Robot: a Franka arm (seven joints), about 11 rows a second.
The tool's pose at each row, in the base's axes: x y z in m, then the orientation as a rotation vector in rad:
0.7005 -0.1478 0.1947 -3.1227 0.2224 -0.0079
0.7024 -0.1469 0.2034 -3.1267 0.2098 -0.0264
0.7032 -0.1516 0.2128 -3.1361 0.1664 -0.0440
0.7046 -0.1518 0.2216 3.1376 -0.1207 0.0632
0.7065 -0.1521 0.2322 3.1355 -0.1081 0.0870
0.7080 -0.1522 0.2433 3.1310 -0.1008 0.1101
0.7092 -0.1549 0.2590 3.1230 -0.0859 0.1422
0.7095 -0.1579 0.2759 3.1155 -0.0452 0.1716
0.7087 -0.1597 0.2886 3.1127 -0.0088 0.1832
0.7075 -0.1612 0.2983 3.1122 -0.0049 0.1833
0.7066 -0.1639 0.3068 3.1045 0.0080 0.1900
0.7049 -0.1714 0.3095 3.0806 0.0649 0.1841
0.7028 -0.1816 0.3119 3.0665 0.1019 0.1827
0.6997 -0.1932 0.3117 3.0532 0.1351 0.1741
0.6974 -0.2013 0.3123 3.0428 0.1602 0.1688
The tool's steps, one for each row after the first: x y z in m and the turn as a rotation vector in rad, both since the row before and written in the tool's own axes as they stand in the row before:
0.0018 -0.0013 -0.0087 -0.0024 0.0120 -0.0083
0.0016 0.0045 -0.0094 -0.0060 0.0115 -0.0281
0.0017 0.0000 -0.0088 -0.0008 0.0123 -0.0291
0.0023 0.0001 -0.0105 -0.0012 0.0153 -0.0080
0.0021 0.0000 -0.0110 -0.0034 0.0149 -0.0046
0.0025 0.0027 -0.0156 -0.0061 0.0209 -0.0095
0.0020 0.0032 -0.0168 -0.0052 0.0194 -0.0261
0.0007 0.0021 -0.0127 -0.0011 0.0078 -0.0233
0.0000 0.0017 -0.0097 -0.0004 0.0001 -0.0025
0.0001 0.0029 -0.0085 -0.0068 0.0047 -0.0086
-0.0014 0.0076 -0.0027 -0.0212 -0.0024 -0.0383
-0.0023 0.0102 -0.0021 -0.0117 0.0000 -0.0250
-0.0039 0.0113 0.0006 -0.0110 -0.0048 -0.0228
-0.0030 0.0079 -0.0003 -0.0084 -0.0028 -0.0173

